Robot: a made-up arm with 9 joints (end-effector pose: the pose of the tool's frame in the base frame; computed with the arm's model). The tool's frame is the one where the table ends. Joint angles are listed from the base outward.
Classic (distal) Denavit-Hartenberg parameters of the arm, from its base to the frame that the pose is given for. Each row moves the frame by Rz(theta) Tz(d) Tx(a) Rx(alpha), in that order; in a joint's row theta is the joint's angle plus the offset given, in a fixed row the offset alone. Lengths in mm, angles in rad.
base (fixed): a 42  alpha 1.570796  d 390  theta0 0
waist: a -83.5  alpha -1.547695  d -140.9  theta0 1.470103
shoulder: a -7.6  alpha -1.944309  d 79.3  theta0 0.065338
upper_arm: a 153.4  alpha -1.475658  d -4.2  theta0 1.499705
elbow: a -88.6  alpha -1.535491  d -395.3  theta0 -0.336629
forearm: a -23.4  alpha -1.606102  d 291  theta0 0
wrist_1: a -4  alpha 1.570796  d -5.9  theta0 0.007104
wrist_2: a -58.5  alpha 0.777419  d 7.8  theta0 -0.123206
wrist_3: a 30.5  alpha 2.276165  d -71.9  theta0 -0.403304
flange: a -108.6  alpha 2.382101  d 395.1  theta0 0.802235
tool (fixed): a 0  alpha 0  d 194.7  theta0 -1.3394
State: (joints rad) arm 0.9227 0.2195 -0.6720 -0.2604 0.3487 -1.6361 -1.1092 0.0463 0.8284
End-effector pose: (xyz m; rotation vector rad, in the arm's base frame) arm -0.4940 0.0523 0.7956 0.1680 1.7177 -0.6441
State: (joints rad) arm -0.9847 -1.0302 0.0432 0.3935 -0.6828 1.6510 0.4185 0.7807 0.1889
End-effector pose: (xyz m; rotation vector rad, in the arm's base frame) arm -0.0595 -0.6408 0.6485 1.2021 2.5756 -0.0090
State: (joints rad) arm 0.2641 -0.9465 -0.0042 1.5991 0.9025 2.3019 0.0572 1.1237 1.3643
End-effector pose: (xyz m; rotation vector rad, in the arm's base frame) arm -0.1814 0.1547 0.6866 -0.5316 1.7565 -1.5157
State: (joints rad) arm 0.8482 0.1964 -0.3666 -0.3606 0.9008 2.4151 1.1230 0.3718 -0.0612
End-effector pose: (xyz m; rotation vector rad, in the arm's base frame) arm -0.3782 -0.4344 0.7037 -1.4277 -0.8554 0.8120
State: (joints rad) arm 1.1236 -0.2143 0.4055 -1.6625 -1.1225 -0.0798 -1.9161 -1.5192 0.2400
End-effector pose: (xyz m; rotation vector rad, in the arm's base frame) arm 0.0768 0.0951 0.5054 1.0130 -1.0649 0.2302
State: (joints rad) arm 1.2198 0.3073 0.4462 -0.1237 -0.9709 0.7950 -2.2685 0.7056 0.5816
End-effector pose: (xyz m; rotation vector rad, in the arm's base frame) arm -0.3964 0.0461 0.4010 2.1741 -0.6491 0.8516
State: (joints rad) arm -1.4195 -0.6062 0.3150 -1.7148 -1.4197 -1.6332 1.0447 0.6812 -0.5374
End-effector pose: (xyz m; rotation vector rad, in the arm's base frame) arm -0.0394 0.0710 0.2033 -0.0034 1.0119 -0.9647
